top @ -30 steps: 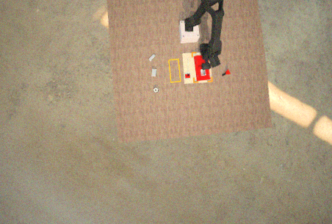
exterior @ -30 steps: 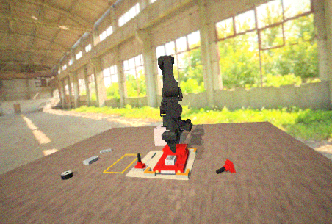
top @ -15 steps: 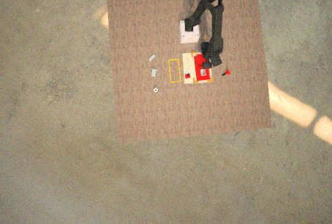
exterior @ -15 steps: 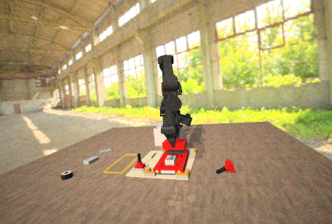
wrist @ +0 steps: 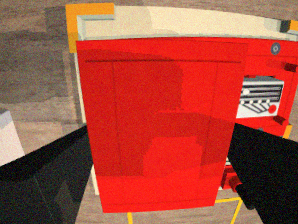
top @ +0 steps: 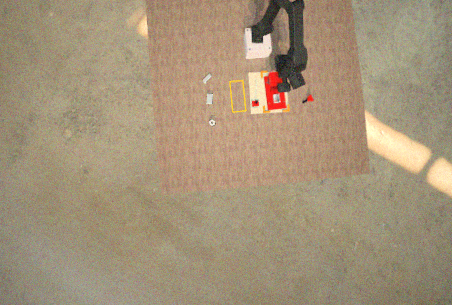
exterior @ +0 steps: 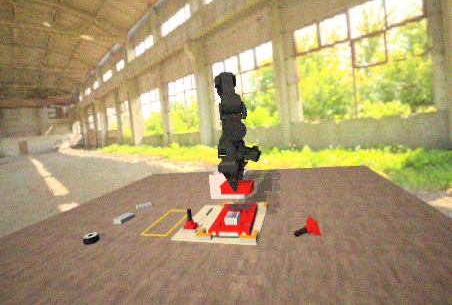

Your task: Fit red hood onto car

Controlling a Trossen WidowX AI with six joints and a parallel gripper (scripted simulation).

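Now: gripper tip 100 mm short of the engine block, 70 mm above it and 10 mm to the right of it. Round my gripper tip: red hood: 10 mm above.
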